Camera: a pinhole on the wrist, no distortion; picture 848 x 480 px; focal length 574.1 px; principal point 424.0 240.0 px. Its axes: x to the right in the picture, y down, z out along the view. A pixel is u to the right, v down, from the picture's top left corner.
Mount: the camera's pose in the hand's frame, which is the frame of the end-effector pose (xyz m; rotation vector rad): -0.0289 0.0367 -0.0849 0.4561 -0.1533 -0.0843
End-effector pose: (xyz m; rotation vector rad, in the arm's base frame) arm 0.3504 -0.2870 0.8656 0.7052 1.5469 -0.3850
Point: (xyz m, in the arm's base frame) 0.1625 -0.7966 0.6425
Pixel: outside the picture
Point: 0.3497 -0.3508 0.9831
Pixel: 119.6 185.3
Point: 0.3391 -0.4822 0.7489
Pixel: 760.1 44.9
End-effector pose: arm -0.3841 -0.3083 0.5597 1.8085 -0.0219 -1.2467
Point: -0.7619 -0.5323 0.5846
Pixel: 430.3 442.8
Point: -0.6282 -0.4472 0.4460
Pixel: 608.4 300.5
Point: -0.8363 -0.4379 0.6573
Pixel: 287.3 380.0
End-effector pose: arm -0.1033 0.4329 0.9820 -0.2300 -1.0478 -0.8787
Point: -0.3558 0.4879 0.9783
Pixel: 429.7 165.2
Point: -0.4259 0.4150 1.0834
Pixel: 607.1 127.9
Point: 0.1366 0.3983 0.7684
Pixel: behind the camera
